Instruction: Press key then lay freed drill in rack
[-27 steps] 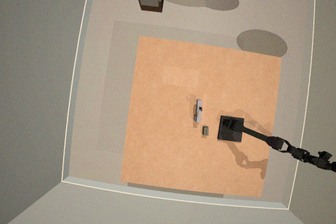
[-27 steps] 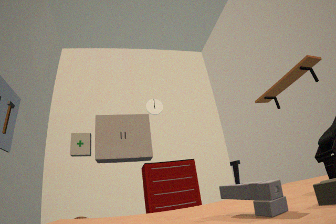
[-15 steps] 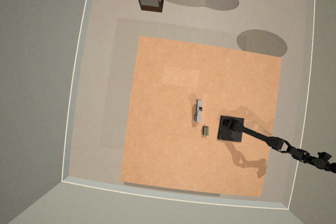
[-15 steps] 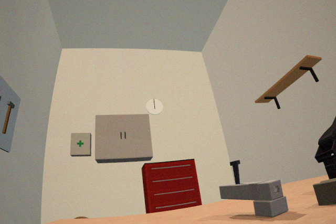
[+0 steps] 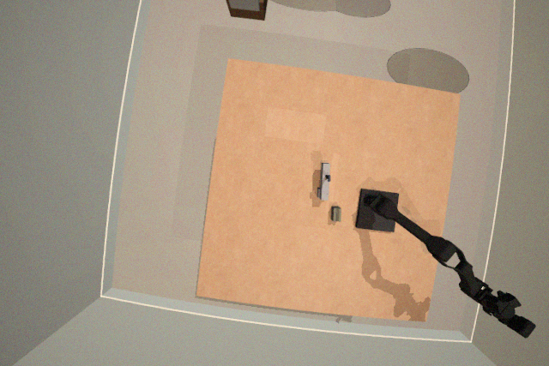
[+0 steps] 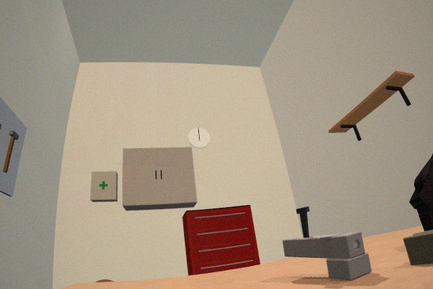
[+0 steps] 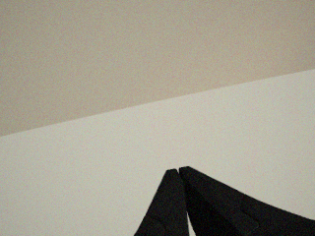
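My gripper tip is 810 mm short of the dark key, 540 mm to the left of it and 230 mm above it. Round my gripper tip: rack (730 mm ahead, 350 mm to the right, 320 mm below); then drill (810 mm ahead, 490 mm to the right, 280 mm below).
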